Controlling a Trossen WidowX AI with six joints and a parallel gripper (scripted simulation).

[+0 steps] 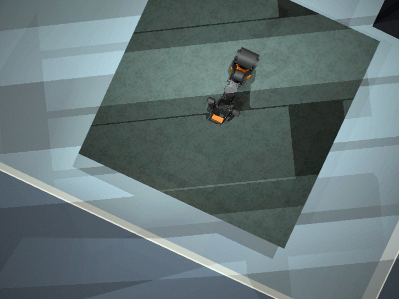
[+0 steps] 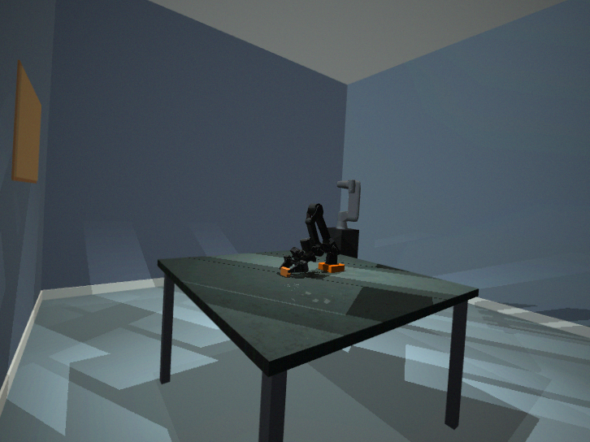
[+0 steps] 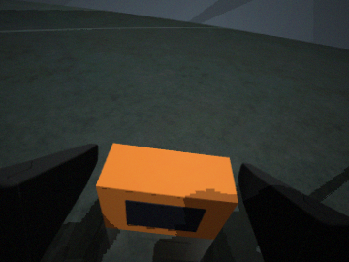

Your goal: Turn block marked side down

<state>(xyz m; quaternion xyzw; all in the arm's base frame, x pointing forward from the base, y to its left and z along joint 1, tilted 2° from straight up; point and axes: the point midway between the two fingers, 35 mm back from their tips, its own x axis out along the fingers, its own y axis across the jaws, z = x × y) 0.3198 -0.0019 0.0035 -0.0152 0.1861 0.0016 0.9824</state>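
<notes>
Right now the block is 20 mm behind my gripper tip and 10 mm below it.
</notes>
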